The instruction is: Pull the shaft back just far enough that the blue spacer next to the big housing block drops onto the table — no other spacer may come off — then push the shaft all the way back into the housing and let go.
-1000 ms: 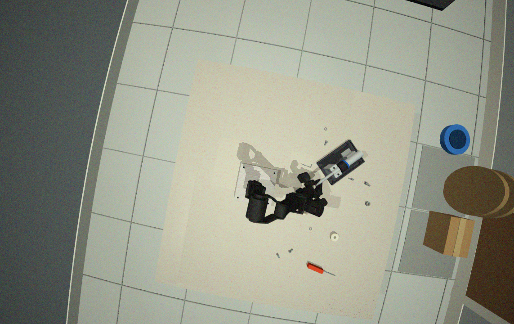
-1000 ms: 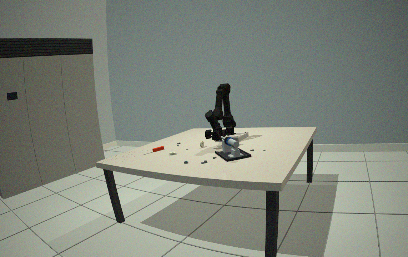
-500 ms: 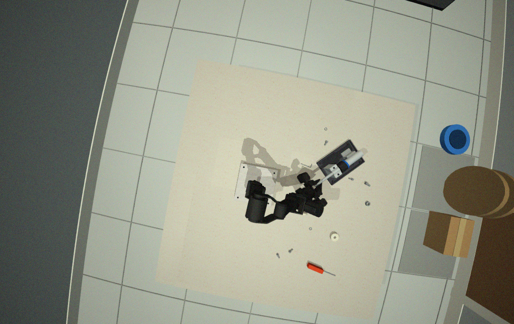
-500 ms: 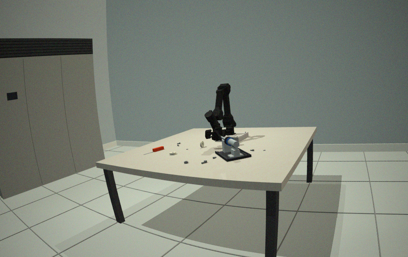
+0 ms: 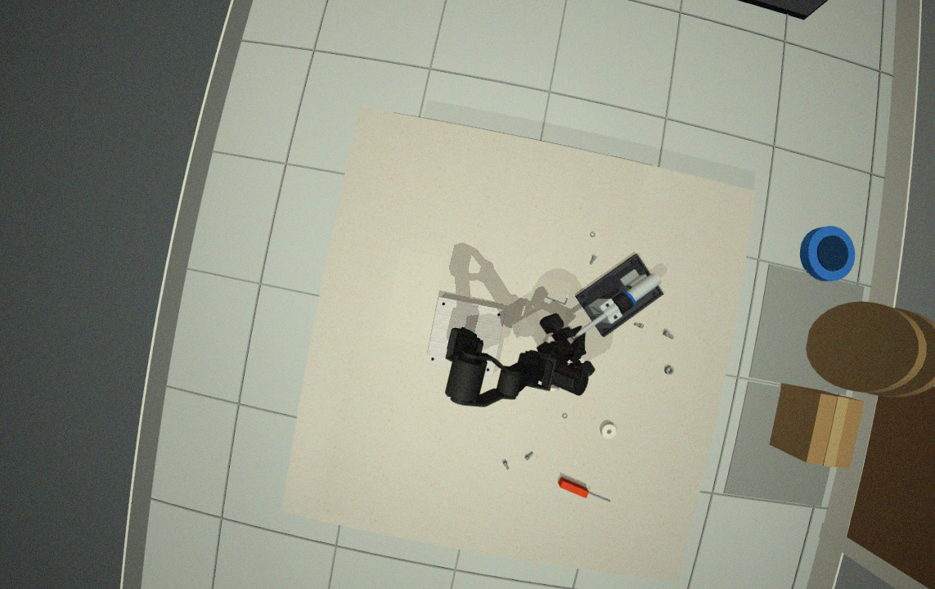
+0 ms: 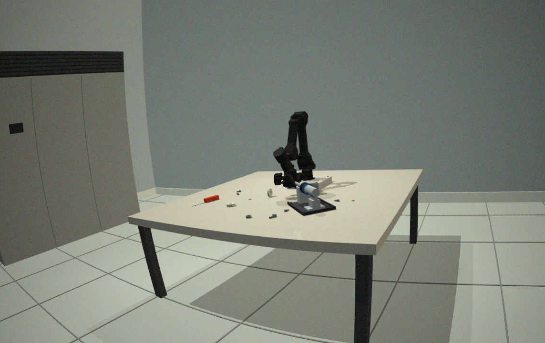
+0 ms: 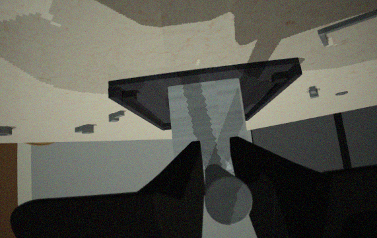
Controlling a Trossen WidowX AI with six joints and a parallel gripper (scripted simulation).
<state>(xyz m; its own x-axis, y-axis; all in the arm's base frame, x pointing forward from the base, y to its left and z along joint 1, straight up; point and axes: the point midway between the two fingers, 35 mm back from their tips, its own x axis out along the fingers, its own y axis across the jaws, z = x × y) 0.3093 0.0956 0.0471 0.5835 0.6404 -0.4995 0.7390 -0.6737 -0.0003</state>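
My gripper tip is now 40 mm short of the grey shaft, 50 mm to the right of it and 20 mm below it. The rest, counted from my gripper tip: white ring: 180 mm ahead, 290 mm to the right, 60 mm below; blue spacer: 100 mm ahead, 110 mm to the left, 20 mm above.
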